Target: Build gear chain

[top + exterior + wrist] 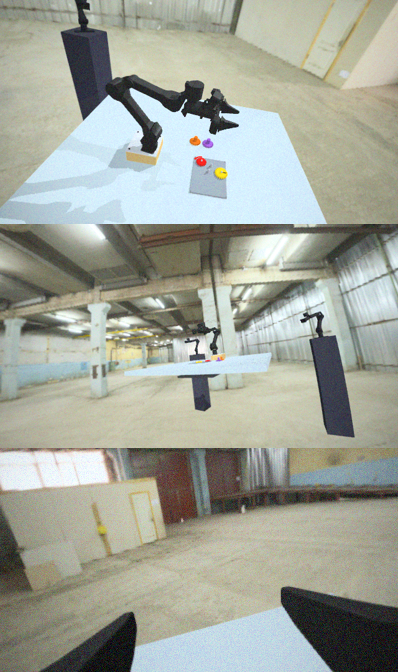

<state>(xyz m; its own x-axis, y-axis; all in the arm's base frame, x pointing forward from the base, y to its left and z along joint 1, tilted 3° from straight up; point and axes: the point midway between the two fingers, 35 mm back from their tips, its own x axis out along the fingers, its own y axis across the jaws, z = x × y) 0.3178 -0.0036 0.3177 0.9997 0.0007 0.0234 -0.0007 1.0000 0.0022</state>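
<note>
The purple gear is 90 mm behind my gripper tip, 210 mm to the left of it and 360 mm below it. The rest, counted from my gripper tip: orange gear: 160 mm behind, 200 mm to the left, 360 mm below; yellow gear: 10 mm ahead, 20 mm to the left, 350 mm below; red gear: 100 mm behind, 60 mm to the left, 360 mm below.
</note>
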